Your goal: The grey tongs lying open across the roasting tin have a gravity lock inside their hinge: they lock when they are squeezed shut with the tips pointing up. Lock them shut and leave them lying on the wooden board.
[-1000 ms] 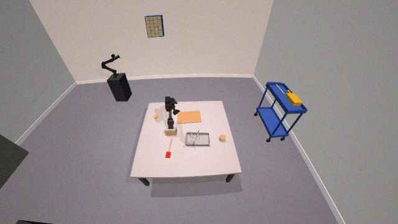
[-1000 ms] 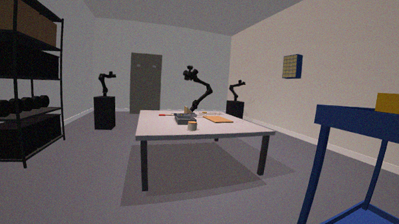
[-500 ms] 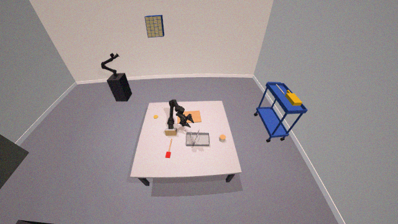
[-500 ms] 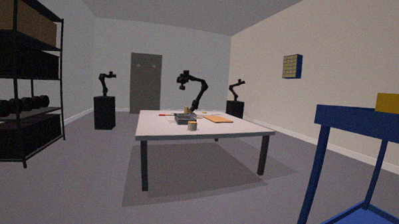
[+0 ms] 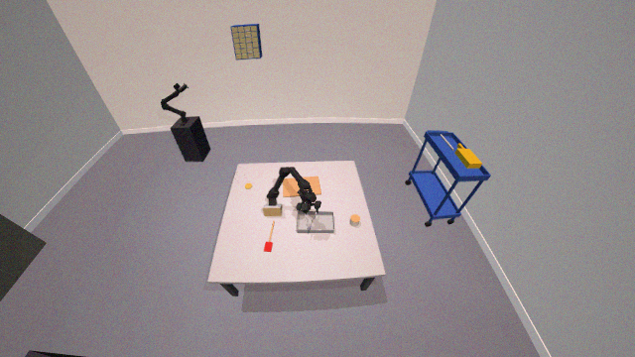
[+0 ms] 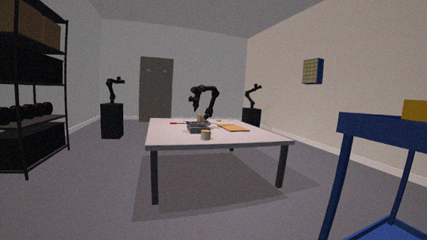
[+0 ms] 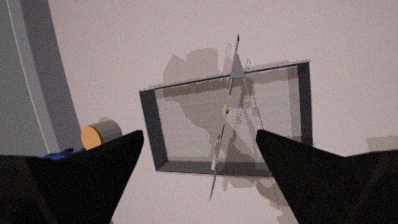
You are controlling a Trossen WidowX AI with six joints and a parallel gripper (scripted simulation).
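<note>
Now: the grey roasting tin 170 mm below my gripper tip, 40 mm to the left of it and 30 mm ahead of it. Also, from my gripper tip: board (460 mm to the left, 190 mm below, 120 mm behind); yellow object (640 mm behind, 450 mm to the left, 190 mm below).
</note>
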